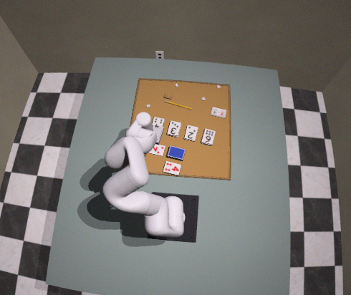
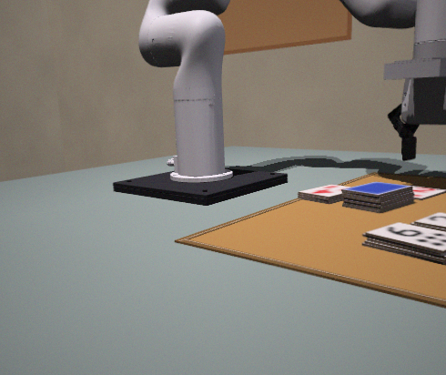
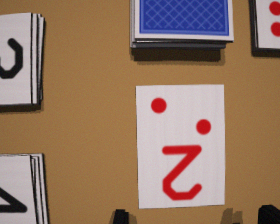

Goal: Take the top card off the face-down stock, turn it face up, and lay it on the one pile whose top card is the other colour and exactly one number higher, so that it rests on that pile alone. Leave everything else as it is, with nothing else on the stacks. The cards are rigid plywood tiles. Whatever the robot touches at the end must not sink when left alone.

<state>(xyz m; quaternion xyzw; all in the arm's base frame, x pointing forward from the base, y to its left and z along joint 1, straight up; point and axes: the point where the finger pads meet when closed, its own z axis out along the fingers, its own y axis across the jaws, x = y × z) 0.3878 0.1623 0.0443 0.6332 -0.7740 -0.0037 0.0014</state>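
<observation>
My gripper is now 1 cm past the red 2 card, 4 cm to the left of it and 6 cm above it. From my hand the other things lie so: brown mat (16 cm ahead, 17 cm to the right, 7 cm below); then red 4 card (12 cm behind, 14 cm to the right, 5 cm below); then black 4 card (14 cm ahead, 3 cm to the right, 5 cm below).
</observation>
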